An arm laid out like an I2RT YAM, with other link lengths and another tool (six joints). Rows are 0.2 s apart.
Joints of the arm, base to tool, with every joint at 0 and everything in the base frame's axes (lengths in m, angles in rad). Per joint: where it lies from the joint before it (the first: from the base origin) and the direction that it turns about. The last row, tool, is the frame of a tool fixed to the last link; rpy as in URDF.
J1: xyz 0 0 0.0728 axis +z
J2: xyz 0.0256 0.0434 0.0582 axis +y
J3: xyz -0.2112 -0.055 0 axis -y
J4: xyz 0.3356 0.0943 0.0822 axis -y
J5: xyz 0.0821 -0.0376 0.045 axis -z
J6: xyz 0.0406 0 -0.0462 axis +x
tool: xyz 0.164 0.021 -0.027 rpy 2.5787 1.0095 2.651
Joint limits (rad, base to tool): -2.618..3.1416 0..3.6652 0..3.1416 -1.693..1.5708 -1.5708..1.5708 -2.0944..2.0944
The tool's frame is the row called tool.
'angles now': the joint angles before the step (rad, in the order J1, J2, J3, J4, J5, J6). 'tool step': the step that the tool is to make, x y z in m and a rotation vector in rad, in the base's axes. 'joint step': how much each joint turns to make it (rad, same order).
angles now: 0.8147 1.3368 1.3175 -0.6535 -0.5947 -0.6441
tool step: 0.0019 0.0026 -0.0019 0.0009 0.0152 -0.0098
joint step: -0.0001 0.0131 0.0048 0.0088 0.0003 0.0183
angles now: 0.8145 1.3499 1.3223 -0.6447 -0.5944 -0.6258
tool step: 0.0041 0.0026 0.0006 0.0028 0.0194 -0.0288
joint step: -0.0002 0.0106 0.0075 0.0120 0.0125 0.0364
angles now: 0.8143 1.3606 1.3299 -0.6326 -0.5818 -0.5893
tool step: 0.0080 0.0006 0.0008 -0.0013 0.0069 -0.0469
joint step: -0.0015 0.0031 0.0029 0.0141 0.0335 0.0367
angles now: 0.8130 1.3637 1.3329 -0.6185 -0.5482 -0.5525
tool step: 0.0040 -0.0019 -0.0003 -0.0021 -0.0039 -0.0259
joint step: -0.0015 -0.0099 -0.0101 0.0080 0.0221 0.0131
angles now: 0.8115 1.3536 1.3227 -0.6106 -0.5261 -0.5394
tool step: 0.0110 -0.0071 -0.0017 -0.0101 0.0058 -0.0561
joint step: -0.0149 -0.0118 -0.0105 -0.0001 0.0348 0.0256
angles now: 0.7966 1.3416 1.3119 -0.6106 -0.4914 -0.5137
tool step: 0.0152 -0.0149 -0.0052 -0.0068 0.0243 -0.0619
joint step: -0.0406 -0.0223 -0.0281 -0.0044 0.0097 0.0255
